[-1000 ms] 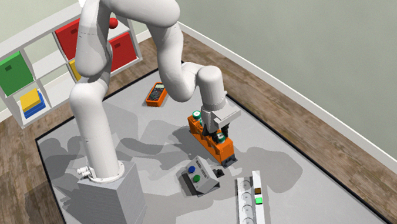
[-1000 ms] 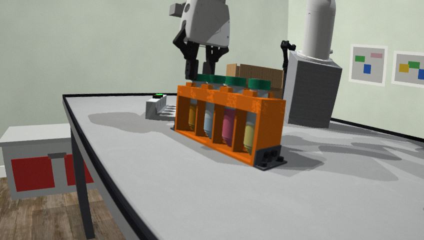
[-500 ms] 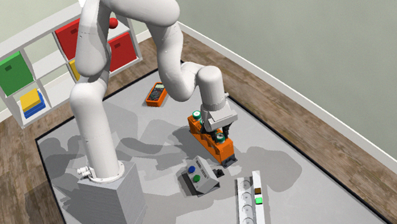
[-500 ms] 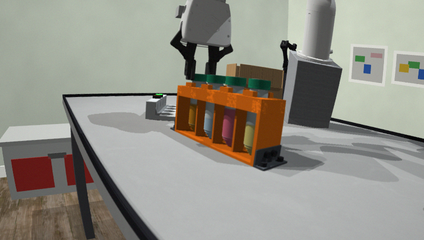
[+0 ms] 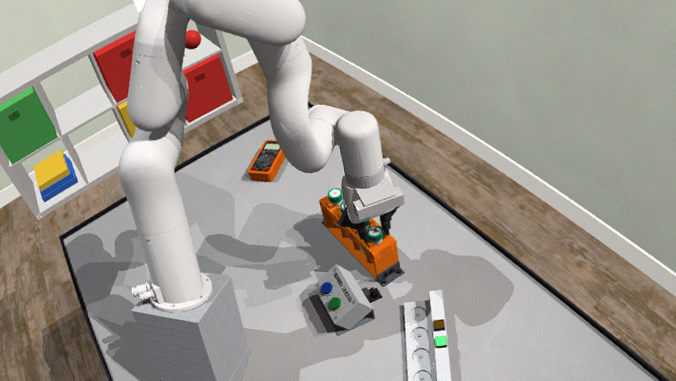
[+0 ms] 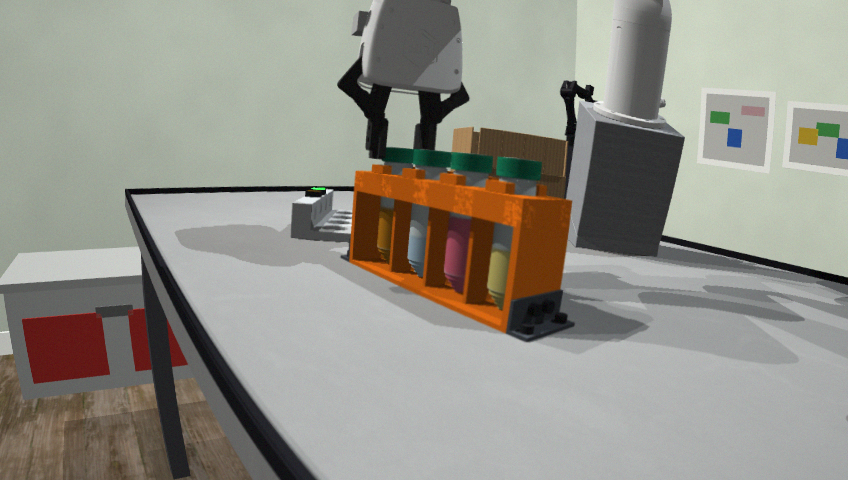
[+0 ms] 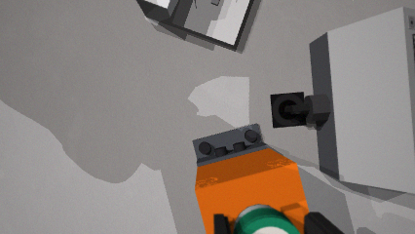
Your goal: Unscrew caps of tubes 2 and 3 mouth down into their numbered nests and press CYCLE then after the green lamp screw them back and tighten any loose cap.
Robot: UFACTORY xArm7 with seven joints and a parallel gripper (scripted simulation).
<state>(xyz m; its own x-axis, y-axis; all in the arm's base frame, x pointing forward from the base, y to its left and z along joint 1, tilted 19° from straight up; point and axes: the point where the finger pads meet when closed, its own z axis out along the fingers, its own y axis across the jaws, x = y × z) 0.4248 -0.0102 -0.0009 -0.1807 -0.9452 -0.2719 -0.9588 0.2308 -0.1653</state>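
Now: the cap 4 1 cm below my hand. The rest, counted from my hand: tube 3 threaded neck: 5 cm to the left, 1 cm below; then cap 2: 10 cm to the left, 1 cm below, 1 cm behind; then cap 3: 5 cm to the left, 1 cm below.
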